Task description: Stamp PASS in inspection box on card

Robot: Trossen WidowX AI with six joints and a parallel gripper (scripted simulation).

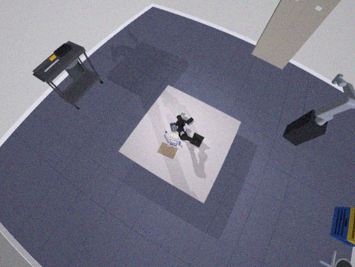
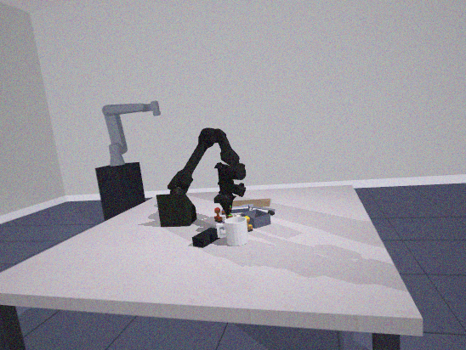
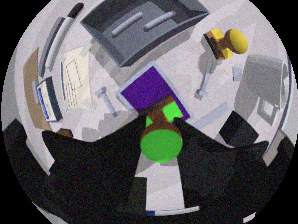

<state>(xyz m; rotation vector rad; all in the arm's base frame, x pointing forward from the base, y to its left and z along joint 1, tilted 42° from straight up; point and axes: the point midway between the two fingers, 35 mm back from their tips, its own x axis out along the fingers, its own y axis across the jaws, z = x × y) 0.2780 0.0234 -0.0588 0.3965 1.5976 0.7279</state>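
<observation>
The purple ink pad is 50 mm below my gripper tip. From my gripper tip the other things lie so: yellow-knobbed stamp 100 mm ahead, 60 mm to the right, 30 mm below; dark tray 110 mm ahead, 40 mm to the left, 40 mm below; red-knobbed stamp 80 mm behind, 50 mm to the left, 30 mm below.
</observation>
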